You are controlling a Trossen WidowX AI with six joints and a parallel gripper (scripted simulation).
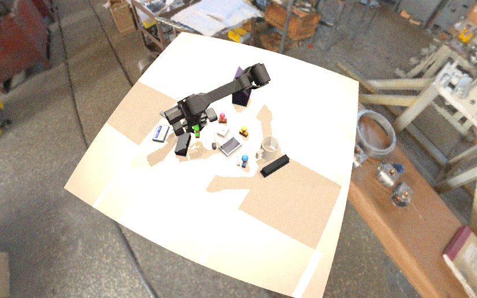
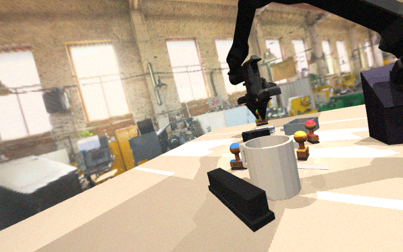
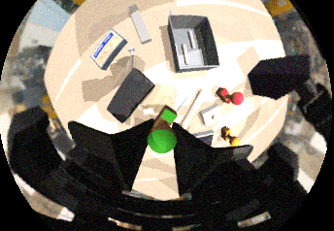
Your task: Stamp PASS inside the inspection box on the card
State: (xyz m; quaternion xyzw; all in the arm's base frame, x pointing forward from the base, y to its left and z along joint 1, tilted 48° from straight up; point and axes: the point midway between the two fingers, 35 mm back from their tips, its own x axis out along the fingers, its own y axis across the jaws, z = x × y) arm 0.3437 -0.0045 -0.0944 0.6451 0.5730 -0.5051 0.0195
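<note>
The white card is 90 mm below my gripper tip and 10 mm behind it. The rest, counted from my gripper tip: dark marker 80 mm below, 60 mm to the left, 30 mm behind; grey tray 120 mm behind, 90 mm to the right, 70 mm below; green-knobbed stamp right at my gripper tip.
</note>
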